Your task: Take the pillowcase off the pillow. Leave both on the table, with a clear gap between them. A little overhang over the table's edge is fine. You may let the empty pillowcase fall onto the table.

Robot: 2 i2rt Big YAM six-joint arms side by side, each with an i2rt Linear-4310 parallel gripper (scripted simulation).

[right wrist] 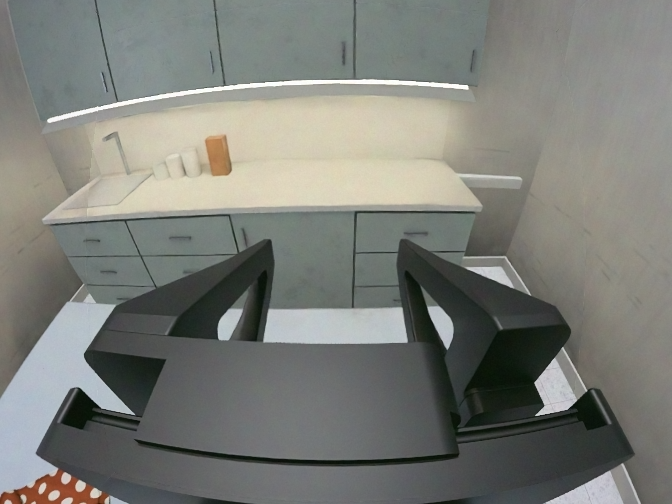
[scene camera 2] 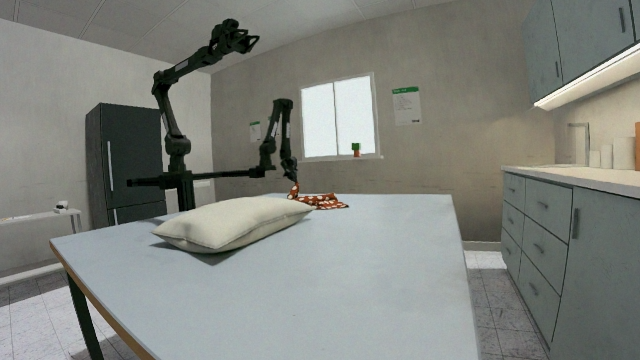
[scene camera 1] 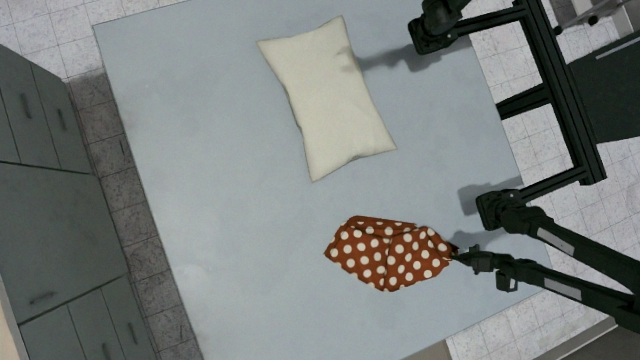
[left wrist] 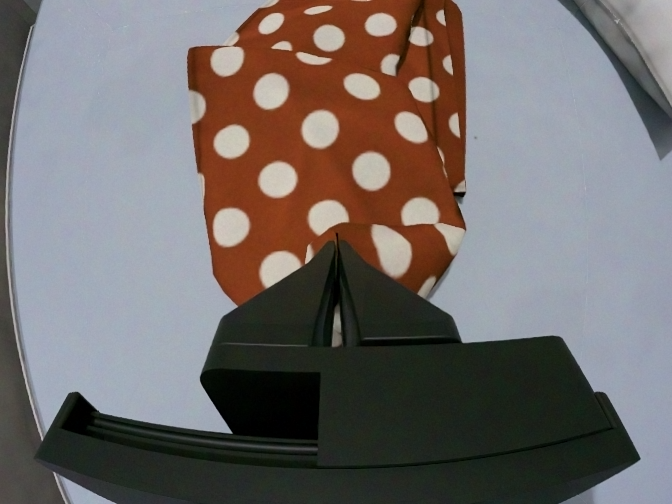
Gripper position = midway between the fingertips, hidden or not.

In view: my left gripper (left wrist: pixel 337 252), my right gripper (scene camera 2: pixel 254 34), a cream pillow (scene camera 1: pixel 332 107) and a red-brown pillowcase (scene camera 1: pixel 388 255).
The cream pillow is seen too in scene camera 2 (scene camera 2: pixel 230 224). The red-brown pillowcase also shows in the left wrist view (left wrist: pixel 307 128). My right gripper is seen too in the right wrist view (right wrist: pixel 335 251).
